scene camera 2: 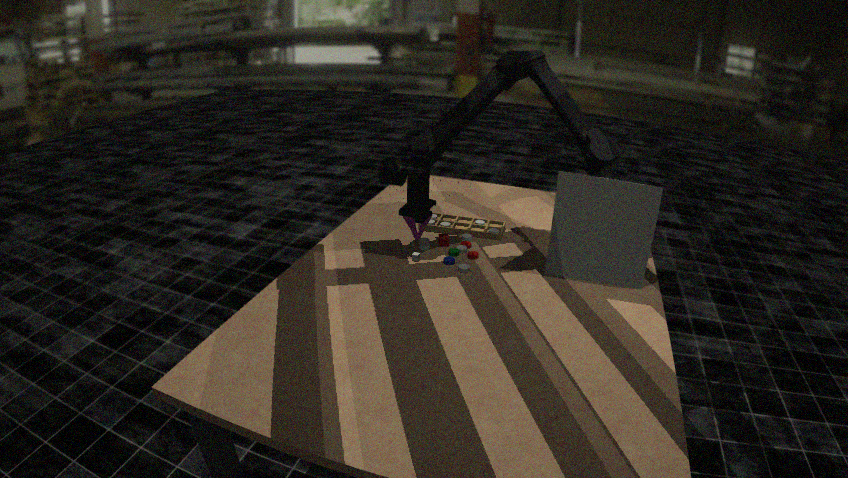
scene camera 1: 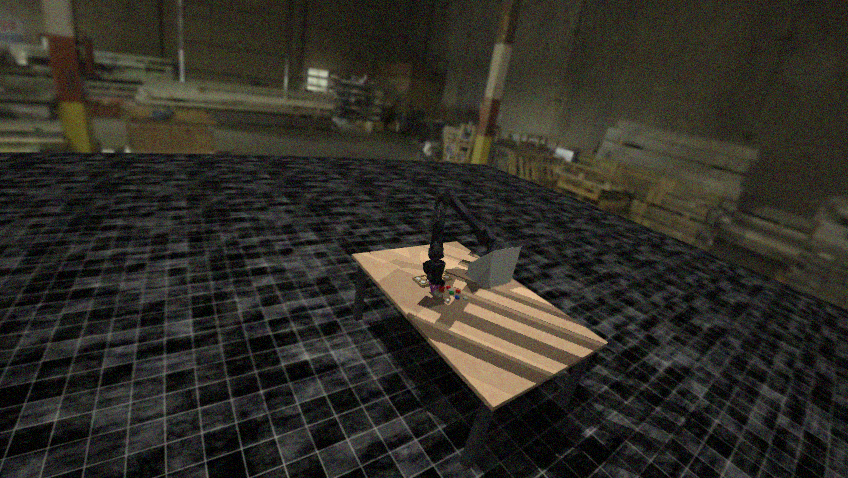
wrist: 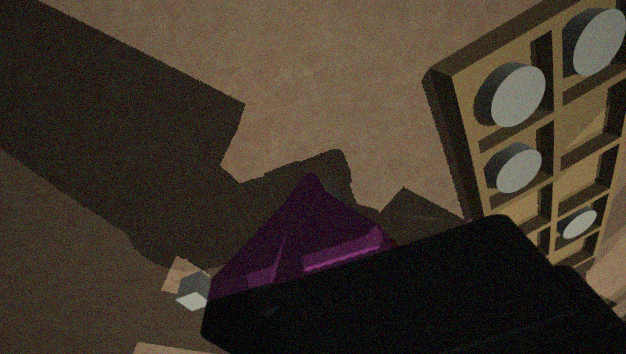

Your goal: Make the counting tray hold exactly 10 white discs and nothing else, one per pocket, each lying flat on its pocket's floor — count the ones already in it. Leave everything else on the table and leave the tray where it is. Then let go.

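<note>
My gripper point(scene camera 1: 437, 295) point(scene camera 2: 417, 238) point(wrist: 312, 183) is shut and empty, its purple fingertips together low over the table beside the tray's end. The tan pocketed tray point(scene camera 2: 463, 223) point(wrist: 582, 112) holds several white discs, among them a disc point(wrist: 518, 95) in the end corner pocket, one beside it point(wrist: 599, 42), one point(wrist: 518, 167) along the near row and one point(wrist: 580, 223) farther along. A shaded white disc point(scene camera 2: 423, 243) lies right by the fingertips; whether they touch is unclear. Loose white discs point(scene camera 2: 467, 236) point(scene camera 2: 462, 248) point(scene camera 2: 463, 267) lie in front of the tray. In the wrist view the fingers hide this area.
A red block point(scene camera 2: 443, 239), red discs point(scene camera 2: 465, 244) point(scene camera 2: 472, 254), a green disc point(scene camera 2: 454, 251), a blue disc point(scene camera 2: 448, 260) and a small white block point(scene camera 2: 415, 255) point(wrist: 192, 300) are on the table point(scene camera 2: 368, 356). A tall grey panel point(scene camera 1: 495, 267) point(scene camera 2: 602, 228) stands near the arm's base.
</note>
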